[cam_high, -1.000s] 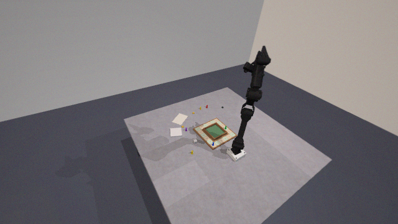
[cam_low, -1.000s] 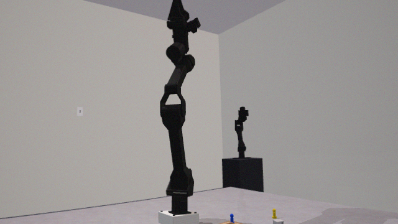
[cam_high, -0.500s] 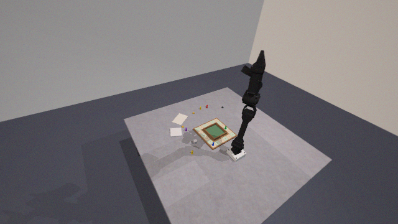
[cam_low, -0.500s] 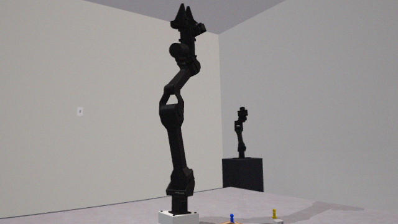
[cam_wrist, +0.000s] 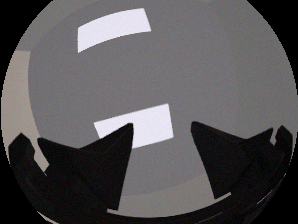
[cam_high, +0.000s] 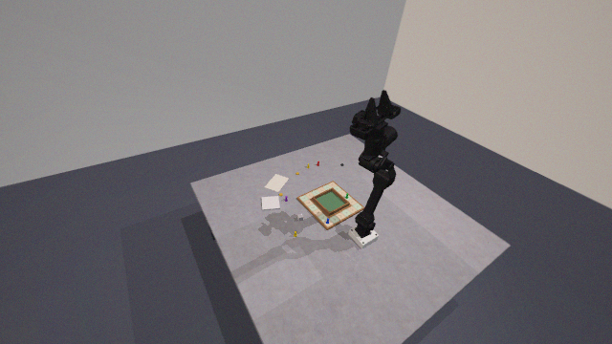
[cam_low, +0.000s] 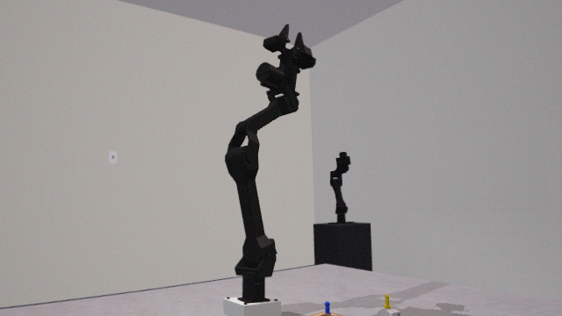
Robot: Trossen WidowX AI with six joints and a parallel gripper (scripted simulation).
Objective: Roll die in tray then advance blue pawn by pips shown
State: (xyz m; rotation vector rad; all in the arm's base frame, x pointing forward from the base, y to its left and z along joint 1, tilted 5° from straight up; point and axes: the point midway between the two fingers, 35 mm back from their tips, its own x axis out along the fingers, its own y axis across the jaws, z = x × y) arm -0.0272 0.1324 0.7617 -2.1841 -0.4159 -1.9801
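Now: gripper tip 30 cm short of the white die, 6 cm to the right of it and 81 cm above it. Round my gripper tip: green tray (34 cm ahead, 16 cm to the right, 81 cm below); green pawn (33 cm ahead, 27 cm to the right, 79 cm below); blue pawn (21 cm ahead, 6 cm to the right, 79 cm below).
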